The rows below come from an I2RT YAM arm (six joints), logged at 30 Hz.
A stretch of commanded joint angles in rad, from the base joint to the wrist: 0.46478, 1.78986, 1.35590, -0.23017, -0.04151, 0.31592; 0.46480, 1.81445, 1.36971, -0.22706, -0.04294, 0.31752; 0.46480, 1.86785, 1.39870, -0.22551, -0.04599, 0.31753; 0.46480, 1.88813, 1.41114, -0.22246, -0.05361, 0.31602; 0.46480, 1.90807, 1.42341, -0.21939, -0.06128, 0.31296; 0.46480, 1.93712, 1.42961, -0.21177, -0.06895, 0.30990; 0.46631, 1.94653, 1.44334, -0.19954, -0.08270, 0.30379; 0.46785, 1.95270, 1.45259, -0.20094, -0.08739, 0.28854; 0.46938, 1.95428, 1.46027, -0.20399, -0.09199, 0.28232; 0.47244, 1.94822, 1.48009, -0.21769, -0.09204, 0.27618; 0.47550, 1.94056, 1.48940, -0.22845, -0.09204, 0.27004; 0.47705, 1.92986, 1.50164, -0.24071, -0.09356, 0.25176; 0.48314, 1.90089, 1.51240, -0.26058, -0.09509, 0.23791; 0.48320, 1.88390, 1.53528, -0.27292, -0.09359, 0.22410; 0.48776, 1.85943, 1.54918, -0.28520, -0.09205, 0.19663; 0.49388, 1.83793, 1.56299, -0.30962, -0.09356, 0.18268
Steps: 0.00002, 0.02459, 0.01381, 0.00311, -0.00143, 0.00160; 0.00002, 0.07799, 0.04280, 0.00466, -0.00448, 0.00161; 0.00002, 0.09827, 0.05524, 0.00771, -0.01210, 0.00010; 0.00002, 0.11821, 0.06751, 0.01078, -0.01977, -0.00296; 0.00002, 0.14726, 0.07371, 0.01840, -0.02744, -0.00602; 0.00153, 0.15667, 0.08744, 0.03063, -0.04119, -0.01213; 0.00307, 0.16284, 0.09669, 0.02923, -0.04588, -0.02738; 0.00460, 0.16442, 0.10437, 0.02618, -0.05048, -0.03360; 0.00766, 0.15836, 0.12419, 0.01248, -0.05053, -0.03974; 0.01072, 0.15070, 0.13350, 0.00172, -0.05053, -0.04588; 0.01227, 0.14000, 0.14574, -0.01054, -0.05205, -0.06416; 0.01836, 0.11103, 0.15650, -0.03041, -0.05358, -0.07801; 0.01842, 0.09404, 0.17938, -0.04275, -0.05208, -0.09182; 0.02298, 0.06957, 0.19328, -0.05503, -0.05054, -0.11929; 0.02910, 0.04807, 0.20709, -0.07945, -0.05205, -0.13324
